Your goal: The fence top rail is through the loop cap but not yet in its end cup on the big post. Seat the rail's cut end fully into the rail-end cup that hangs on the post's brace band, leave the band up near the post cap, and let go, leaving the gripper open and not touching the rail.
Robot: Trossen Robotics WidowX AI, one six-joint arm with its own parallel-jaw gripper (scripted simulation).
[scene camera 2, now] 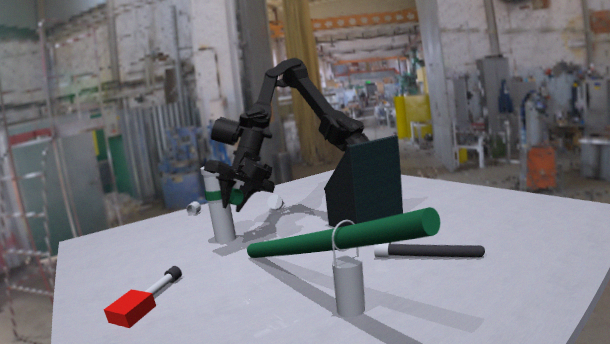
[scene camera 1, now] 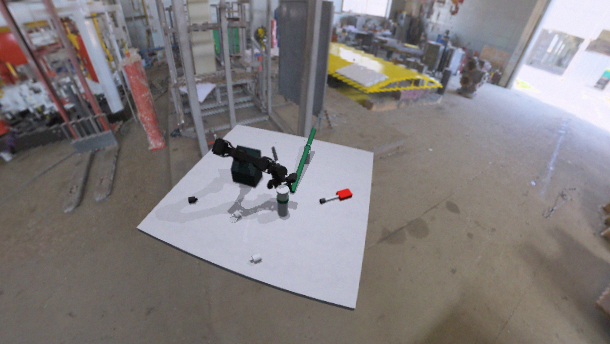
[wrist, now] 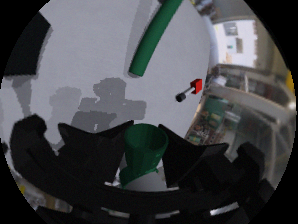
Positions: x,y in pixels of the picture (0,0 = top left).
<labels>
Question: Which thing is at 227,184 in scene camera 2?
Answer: My gripper.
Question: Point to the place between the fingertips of my gripper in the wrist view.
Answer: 146,125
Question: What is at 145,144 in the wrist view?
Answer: A green rail-end cup.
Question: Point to a green top rail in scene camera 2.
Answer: At 416,224
</labels>
